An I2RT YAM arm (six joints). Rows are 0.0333 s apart.
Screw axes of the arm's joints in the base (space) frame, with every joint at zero. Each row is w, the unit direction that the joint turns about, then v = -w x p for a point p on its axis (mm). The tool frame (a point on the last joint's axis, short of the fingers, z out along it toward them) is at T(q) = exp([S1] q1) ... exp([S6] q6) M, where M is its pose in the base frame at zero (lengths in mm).
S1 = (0, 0, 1, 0, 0, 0)
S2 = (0, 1, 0, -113.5, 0, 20)
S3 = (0, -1, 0, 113.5, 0, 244)
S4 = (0, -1, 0, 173.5, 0, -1)
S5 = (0, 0, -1, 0, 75, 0)
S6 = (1, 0, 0, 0, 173.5, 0)
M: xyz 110.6 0 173.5 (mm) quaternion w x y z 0.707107 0 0.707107 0
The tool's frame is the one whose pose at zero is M.
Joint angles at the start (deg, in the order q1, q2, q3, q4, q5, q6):
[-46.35, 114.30, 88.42, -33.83, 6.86, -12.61]
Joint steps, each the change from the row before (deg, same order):
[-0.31, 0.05, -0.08, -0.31, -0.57, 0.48]
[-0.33, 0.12, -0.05, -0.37, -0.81, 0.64]
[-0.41, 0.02, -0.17, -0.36, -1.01, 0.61]
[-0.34, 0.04, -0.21, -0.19, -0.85, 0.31]
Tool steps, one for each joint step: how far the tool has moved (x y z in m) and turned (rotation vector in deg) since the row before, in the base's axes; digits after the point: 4 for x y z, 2 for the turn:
[-0.0019, -0.0009, -0.0011, 0.78, -0.27, -0.44]
[-0.0018, -0.0010, -0.0015, 1.04, -0.42, -0.48]
[-0.0025, -0.0009, -0.0014, 1.17, -0.53, -0.45]
[-0.0020, -0.0008, -0.0016, 0.91, -0.38, -0.21]

